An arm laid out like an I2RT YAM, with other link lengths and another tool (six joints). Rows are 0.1 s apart.
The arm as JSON. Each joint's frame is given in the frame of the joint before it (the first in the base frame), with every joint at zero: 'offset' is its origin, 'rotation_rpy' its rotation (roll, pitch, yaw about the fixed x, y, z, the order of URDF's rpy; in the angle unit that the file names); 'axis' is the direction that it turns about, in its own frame. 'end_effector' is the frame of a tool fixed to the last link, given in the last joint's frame.
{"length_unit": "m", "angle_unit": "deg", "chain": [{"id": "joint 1", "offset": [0.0, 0.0, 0.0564], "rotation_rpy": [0.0, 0.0, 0.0], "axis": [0.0, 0.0, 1.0]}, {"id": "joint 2", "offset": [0.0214, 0.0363, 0.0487], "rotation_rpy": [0.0, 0.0, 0.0], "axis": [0.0, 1.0, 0.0]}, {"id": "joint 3", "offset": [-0.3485, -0.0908, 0.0], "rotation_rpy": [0.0, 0.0, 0.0], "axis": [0.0, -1.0, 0.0]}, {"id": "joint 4", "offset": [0.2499, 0.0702, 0.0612], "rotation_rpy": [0.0, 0.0, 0.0], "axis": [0.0, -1.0, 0.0]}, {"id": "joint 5", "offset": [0.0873, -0.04, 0.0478], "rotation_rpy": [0.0, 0.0, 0.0], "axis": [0.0, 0.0, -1.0]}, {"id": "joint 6", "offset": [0.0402, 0.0, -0.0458], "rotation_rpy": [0.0, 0.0, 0.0], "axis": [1.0, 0.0, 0.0]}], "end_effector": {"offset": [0.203, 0.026, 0.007], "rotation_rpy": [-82.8, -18.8, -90.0]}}
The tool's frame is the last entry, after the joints.
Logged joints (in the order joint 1, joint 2, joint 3, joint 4, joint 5, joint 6), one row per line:
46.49, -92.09, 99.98, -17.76, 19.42, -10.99
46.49, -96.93, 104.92, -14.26, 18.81, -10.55
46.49, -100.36, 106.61, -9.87, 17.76, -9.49
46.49, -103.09, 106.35, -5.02, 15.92, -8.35
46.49, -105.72, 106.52, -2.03, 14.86, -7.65
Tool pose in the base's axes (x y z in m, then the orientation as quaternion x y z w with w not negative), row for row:
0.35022, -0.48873, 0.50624, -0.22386, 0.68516, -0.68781, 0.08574
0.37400, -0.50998, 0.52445, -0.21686, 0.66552, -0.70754, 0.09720
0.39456, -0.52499, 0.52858, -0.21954, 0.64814, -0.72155, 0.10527
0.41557, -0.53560, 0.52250, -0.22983, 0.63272, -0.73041, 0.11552
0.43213, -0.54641, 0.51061, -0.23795, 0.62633, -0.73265, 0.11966
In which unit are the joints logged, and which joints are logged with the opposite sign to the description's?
The joints are logged in degrees. Opposite sign: joint 1, joint 2, joint 6.
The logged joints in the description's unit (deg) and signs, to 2 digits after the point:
-46.49, 92.09, 99.98, -17.76, 19.42, 10.99
-46.49, 96.93, 104.92, -14.26, 18.81, 10.55
-46.49, 100.36, 106.61, -9.87, 17.76, 9.49
-46.49, 103.09, 106.35, -5.02, 15.92, 8.35
-46.49, 105.72, 106.52, -2.03, 14.86, 7.65

